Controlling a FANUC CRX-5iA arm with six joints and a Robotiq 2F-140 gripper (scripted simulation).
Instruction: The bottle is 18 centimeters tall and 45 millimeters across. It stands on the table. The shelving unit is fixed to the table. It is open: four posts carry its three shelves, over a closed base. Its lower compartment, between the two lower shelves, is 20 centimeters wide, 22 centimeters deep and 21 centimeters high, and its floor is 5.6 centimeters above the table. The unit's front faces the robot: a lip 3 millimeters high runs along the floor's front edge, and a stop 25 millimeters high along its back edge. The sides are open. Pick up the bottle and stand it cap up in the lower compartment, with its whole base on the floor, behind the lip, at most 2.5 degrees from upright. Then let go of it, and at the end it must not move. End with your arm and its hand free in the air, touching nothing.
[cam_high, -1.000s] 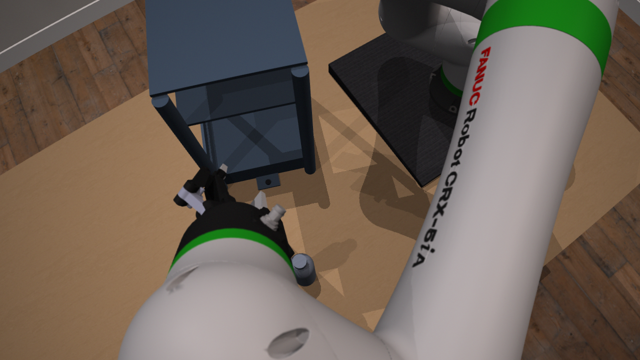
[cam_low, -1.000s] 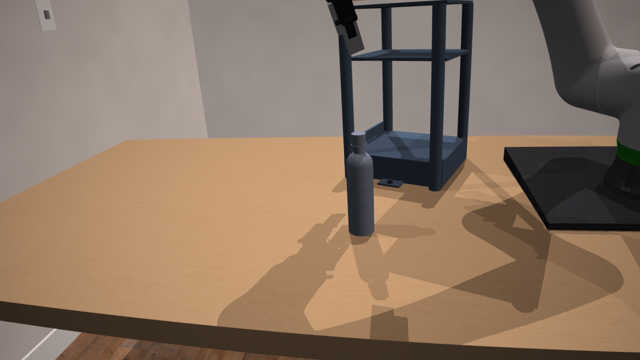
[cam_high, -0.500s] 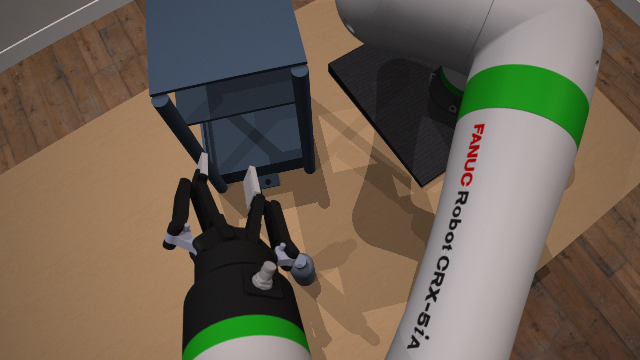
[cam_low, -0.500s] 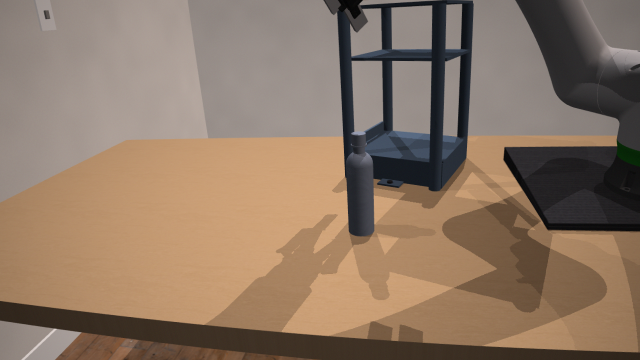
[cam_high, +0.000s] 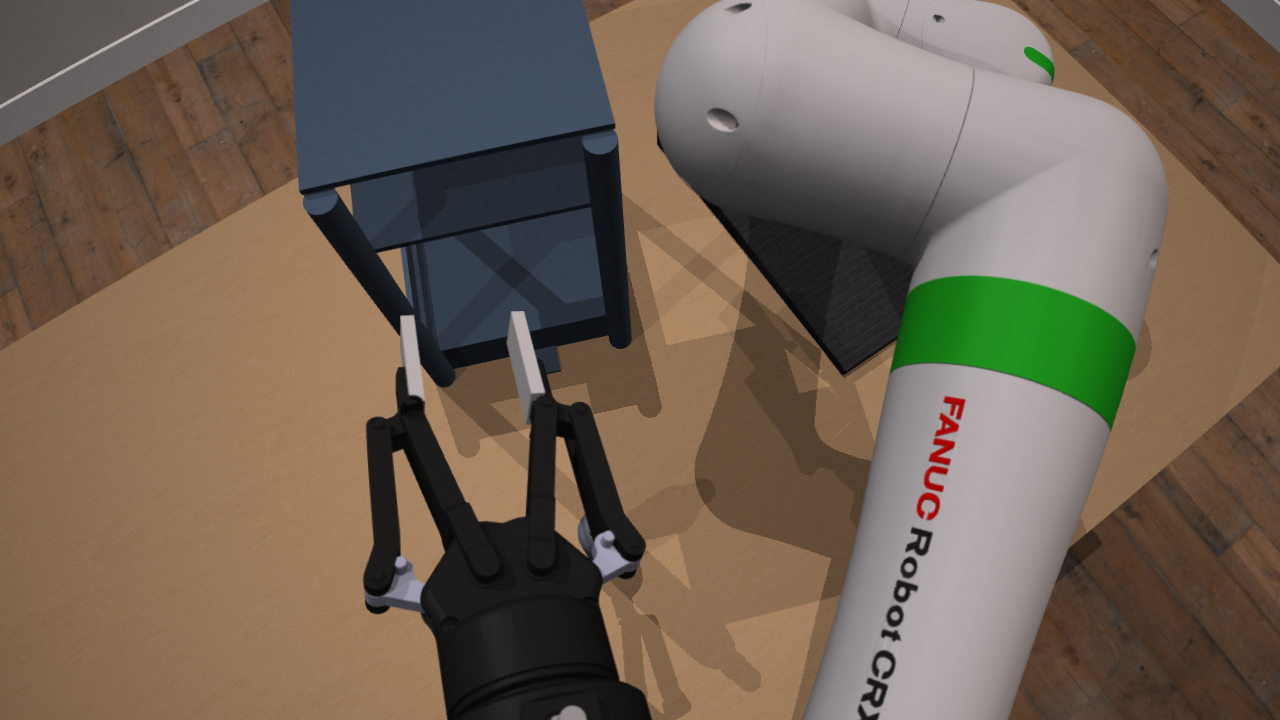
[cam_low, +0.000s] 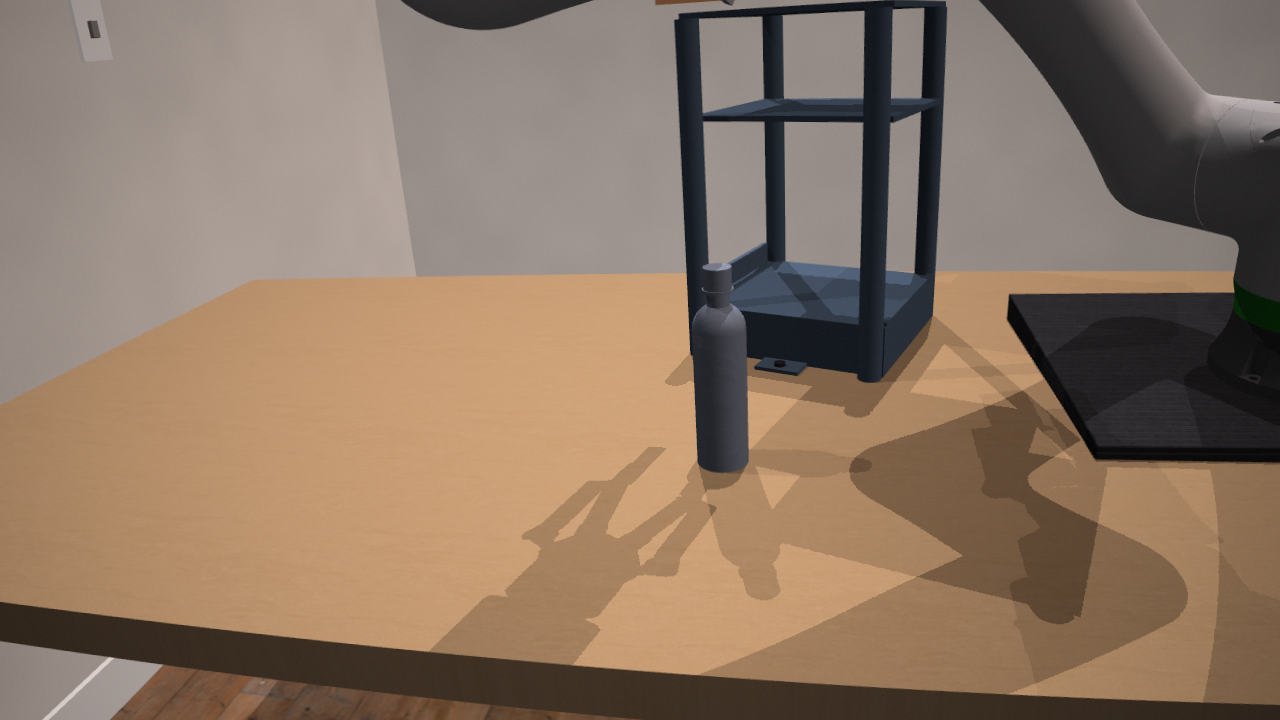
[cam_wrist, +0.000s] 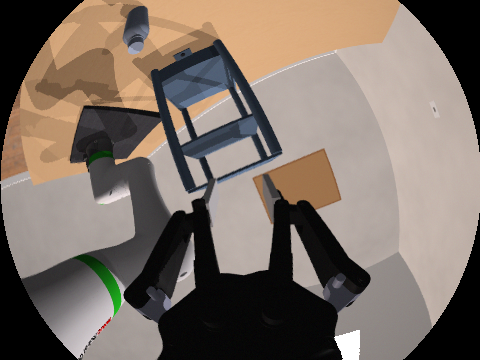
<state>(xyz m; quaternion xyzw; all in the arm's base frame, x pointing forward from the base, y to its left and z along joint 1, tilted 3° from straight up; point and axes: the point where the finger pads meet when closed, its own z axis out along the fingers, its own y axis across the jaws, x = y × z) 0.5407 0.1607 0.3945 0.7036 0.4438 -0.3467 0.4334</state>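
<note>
The grey bottle is 29 cm below my hand, 7 cm to the left of it and 4 cm behind it. From my hand the other things lie so: shelving unit 27 cm to the right, 22 cm below, 6 cm behind.
</note>
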